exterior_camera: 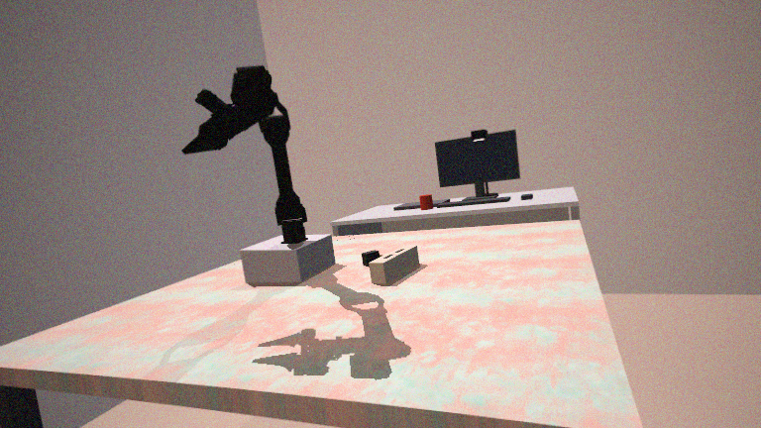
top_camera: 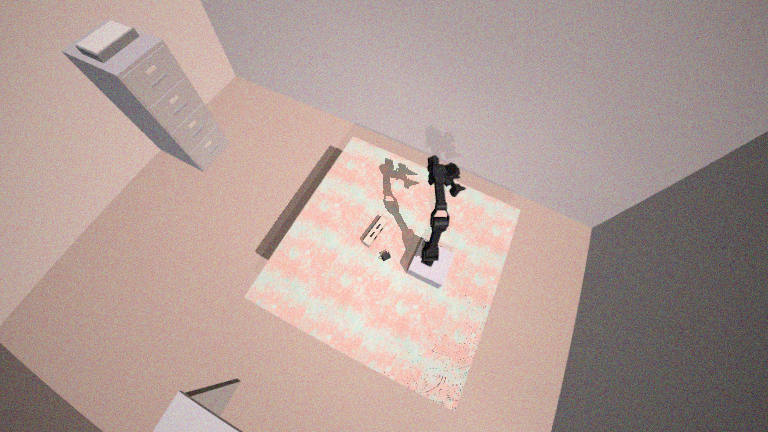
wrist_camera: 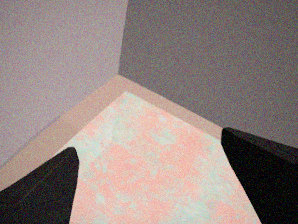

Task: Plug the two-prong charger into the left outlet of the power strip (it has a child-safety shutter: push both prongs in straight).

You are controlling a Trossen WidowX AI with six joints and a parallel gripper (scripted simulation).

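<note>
The black two-prong charger is 21 cm ahead of my gripper tip, 46 cm to the left of it and 38 cm below it.
</note>
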